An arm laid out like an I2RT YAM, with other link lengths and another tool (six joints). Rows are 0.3 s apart.
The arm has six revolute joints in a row. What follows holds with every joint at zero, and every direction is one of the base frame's. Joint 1 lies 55.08 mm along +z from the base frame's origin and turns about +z. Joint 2 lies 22.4 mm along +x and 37.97 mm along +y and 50.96 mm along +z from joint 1 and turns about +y. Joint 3 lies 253.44 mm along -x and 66.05 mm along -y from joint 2 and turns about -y. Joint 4 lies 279.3 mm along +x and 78.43 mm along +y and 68.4 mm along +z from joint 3 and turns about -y. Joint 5 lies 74 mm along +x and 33.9 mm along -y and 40.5 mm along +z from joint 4 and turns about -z. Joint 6 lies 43.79 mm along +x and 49.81 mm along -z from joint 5 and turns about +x. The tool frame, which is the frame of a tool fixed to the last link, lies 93 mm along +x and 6 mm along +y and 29 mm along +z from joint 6; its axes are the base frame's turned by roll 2.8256, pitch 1.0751 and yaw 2.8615 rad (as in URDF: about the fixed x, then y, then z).
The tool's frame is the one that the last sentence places.
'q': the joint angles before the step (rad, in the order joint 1, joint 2, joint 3, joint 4, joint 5, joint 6). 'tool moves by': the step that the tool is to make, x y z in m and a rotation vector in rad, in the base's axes. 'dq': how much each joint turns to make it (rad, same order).
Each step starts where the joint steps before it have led.
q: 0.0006, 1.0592, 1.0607, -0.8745, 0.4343, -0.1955
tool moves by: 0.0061, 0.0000, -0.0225, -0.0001, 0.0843, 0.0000
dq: 0.0000, 0.0658, -0.0002, -0.0183, 0.0000, 0.0000
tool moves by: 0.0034, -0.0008, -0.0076, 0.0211, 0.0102, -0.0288
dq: 0.0001, 0.0271, 0.0003, 0.0000, -0.0011, 0.0394
